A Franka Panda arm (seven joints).
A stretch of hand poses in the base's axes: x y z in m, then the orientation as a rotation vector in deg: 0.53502 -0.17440 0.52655 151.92 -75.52 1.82; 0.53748 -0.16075 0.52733 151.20 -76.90 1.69; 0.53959 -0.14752 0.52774 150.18 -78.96 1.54; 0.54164 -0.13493 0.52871 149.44 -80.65 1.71; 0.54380 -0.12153 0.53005 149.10 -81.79 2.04; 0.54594 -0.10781 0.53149 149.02 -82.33 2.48; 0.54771 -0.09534 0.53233 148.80 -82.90 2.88; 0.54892 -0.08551 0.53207 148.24 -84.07 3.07; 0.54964 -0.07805 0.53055 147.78 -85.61 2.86; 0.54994 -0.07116 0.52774 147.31 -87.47 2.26
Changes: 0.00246 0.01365 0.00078 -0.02 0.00 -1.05; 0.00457 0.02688 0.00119 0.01 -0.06 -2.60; 0.00662 0.03947 0.00216 0.05 -0.33 -3.82; 0.00878 0.05287 0.00350 0.15 -0.70 -4.58; 0.01092 0.06659 0.00494 0.19 -1.08 -4.89; 0.01269 0.07906 0.00578 0.13 -1.39 -5.27; 0.01390 0.08889 0.00552 0.13 -1.62 -6.12; 0.01462 0.09635 0.00400 0.48 -1.74 -7.18; 0.01492 0.10324 0.00119 1.09 -1.71 -8.43
